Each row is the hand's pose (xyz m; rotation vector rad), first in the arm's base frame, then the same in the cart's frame.
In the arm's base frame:
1: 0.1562 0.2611 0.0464 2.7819 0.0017 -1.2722
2: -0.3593 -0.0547 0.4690 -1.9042 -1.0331 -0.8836
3: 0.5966 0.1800 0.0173 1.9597 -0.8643 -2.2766
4: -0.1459 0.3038 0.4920 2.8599 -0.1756 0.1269
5: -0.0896 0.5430 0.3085 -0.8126 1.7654 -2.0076
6: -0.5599 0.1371 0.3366 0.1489 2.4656 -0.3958
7: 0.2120 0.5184 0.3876 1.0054 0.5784 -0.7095
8: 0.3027 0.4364 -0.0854 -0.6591 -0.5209 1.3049
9: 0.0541 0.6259 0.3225 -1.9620 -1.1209 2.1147
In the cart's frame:
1: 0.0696 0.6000 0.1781 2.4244 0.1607 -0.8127
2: -0.4310 0.2933 0.6246 -1.9088 -1.6891 -0.7250
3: 0.5080 0.6722 0.2406 1.9835 -0.8572 -1.6123
4: -0.3352 0.6875 0.5247 2.4497 0.2512 0.4565
5: -0.3010 0.8514 0.2678 -0.9094 1.0598 -2.1515
6: -0.6357 0.3445 0.4009 -0.3567 2.1175 -0.6818
7: -0.0341 0.9623 0.3872 0.5820 0.3919 -0.4072
8: 0.1917 0.7576 0.0054 -1.0768 -0.5483 1.6808
9: -0.1934 0.9784 0.2644 1.6996 0.8652 -1.8269

